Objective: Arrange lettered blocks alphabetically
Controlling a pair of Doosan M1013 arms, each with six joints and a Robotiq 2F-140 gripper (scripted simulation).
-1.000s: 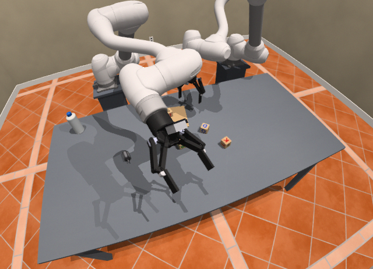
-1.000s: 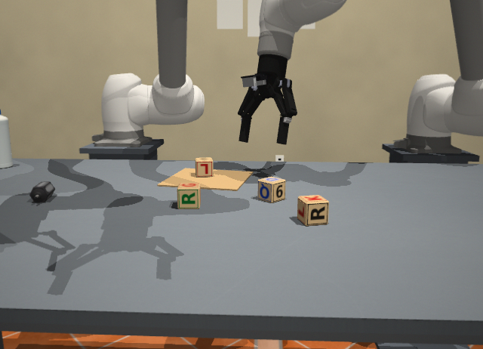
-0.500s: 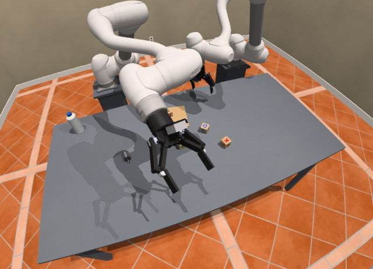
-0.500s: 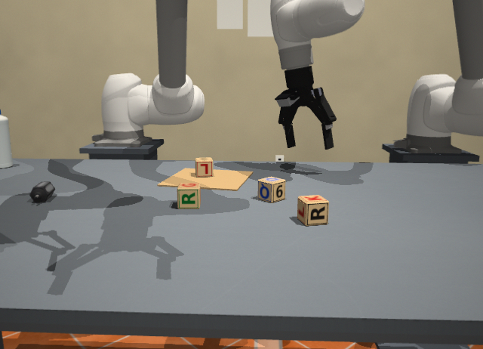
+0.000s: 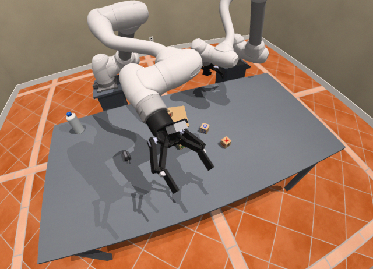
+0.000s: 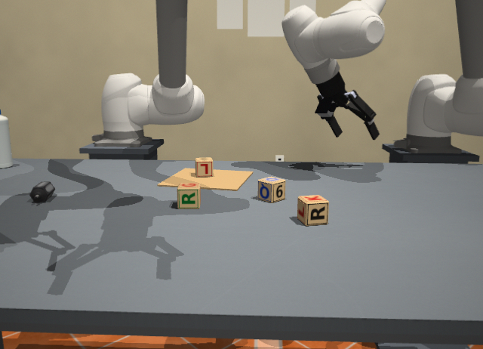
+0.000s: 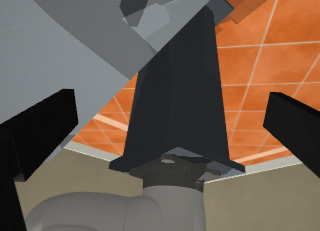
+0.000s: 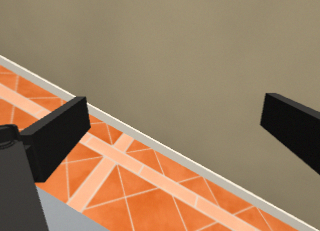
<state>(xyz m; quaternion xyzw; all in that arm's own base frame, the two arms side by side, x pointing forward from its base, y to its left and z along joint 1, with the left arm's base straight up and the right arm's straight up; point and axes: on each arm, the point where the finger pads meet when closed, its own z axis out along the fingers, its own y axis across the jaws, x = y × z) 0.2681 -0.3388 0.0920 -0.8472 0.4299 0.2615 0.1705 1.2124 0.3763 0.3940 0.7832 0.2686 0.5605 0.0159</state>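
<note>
The k block lies 370 mm below my right hand, 320 mm behind it and 300 mm to the left of it. From my right hand the other things lie so: d block 460 mm behind, 370 mm below, 220 mm to the left; then g block 390 mm behind, 370 mm below, 60 mm to the left; then small dark object 400 mm behind, 380 mm below, 270 mm to the right.
</note>
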